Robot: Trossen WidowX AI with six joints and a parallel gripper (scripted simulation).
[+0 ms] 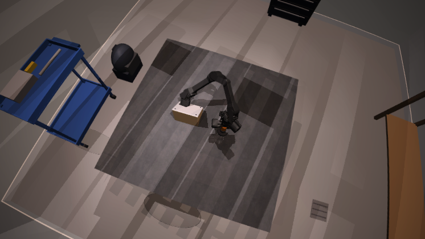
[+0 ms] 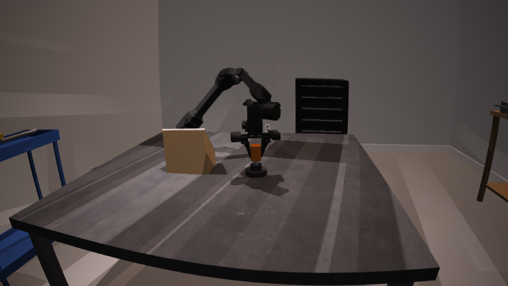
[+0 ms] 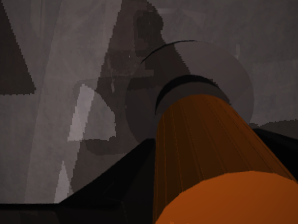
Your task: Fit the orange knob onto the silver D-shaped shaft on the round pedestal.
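Now: gripper tip 4 cm above the round dark pedestal. Round my gripper tip: orange knob (3 cm above).
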